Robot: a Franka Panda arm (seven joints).
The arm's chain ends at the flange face. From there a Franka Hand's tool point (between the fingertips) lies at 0.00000 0.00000 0.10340 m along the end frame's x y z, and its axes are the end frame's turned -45 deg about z.
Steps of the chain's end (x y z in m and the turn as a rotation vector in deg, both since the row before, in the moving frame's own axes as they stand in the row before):
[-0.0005 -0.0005 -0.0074 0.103 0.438 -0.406]
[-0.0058 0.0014 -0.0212 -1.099 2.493 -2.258]
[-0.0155 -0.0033 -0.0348 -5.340 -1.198 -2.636]
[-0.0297 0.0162 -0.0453 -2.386 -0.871 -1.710]
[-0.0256 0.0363 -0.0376 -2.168 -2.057 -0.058]
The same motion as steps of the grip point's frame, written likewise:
[0.0007 -0.0003 -0.0074 -0.237 0.383 -0.406]
[-0.0032 0.0014 -0.0213 -2.540 0.986 -2.258]
[-0.0168 -0.0078 -0.0353 -2.929 -4.623 -2.636]
[-0.0366 -0.0076 -0.0454 -1.071 -2.303 -1.710]
[-0.0492 0.0077 -0.0377 -0.078 -2.988 -0.058]

